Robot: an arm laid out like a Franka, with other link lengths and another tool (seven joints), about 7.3 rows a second.
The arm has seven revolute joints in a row. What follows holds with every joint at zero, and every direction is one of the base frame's.
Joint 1 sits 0.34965 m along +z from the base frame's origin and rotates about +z.
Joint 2 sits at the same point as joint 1 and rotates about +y.
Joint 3 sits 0.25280 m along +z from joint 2 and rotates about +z.
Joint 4 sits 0.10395 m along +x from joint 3 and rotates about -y.
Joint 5 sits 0.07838 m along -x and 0.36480 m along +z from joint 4 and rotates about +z.
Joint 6 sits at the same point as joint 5 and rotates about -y.
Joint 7 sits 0.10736 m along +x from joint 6 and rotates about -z.
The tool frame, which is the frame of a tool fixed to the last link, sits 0.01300 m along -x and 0.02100 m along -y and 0.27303 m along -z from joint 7; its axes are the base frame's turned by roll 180.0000, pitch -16.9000 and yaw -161.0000 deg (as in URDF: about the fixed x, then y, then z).
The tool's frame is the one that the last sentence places.
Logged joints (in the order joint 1, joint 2, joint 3, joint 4, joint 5, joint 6, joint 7), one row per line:
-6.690 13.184 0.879 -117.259 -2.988 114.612 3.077
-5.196 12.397 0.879 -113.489 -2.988 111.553 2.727
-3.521 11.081 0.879 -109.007 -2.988 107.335 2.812
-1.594 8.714 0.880 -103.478 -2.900 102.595 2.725
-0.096 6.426 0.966 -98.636 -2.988 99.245 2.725
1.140 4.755 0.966 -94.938 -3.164 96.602 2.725
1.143 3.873 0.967 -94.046 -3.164 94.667 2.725
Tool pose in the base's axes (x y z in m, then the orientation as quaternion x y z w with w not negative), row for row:
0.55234 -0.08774 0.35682 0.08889 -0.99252 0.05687 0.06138
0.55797 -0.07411 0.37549 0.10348 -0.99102 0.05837 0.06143
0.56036 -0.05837 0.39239 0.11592 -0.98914 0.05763 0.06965
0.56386 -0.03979 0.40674 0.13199 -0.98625 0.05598 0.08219
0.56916 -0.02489 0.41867 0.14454 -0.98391 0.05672 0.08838
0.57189 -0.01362 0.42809 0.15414 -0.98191 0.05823 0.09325
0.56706 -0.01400 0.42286 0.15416 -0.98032 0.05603 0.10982
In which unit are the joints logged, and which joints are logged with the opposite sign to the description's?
The joints are logged in degrees. Opposite sign: joint 2.
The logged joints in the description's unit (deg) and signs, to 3 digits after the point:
-6.690 -13.184 0.879 -117.259 -2.988 114.612 3.077
-5.196 -12.397 0.879 -113.489 -2.988 111.553 2.727
-3.521 -11.081 0.879 -109.007 -2.988 107.335 2.812
-1.594 -8.714 0.880 -103.478 -2.900 102.595 2.725
-0.096 -6.426 0.966 -98.636 -2.988 99.245 2.725
1.140 -4.755 0.966 -94.938 -3.164 96.602 2.725
1.143 -3.873 0.967 -94.046 -3.164 94.667 2.725

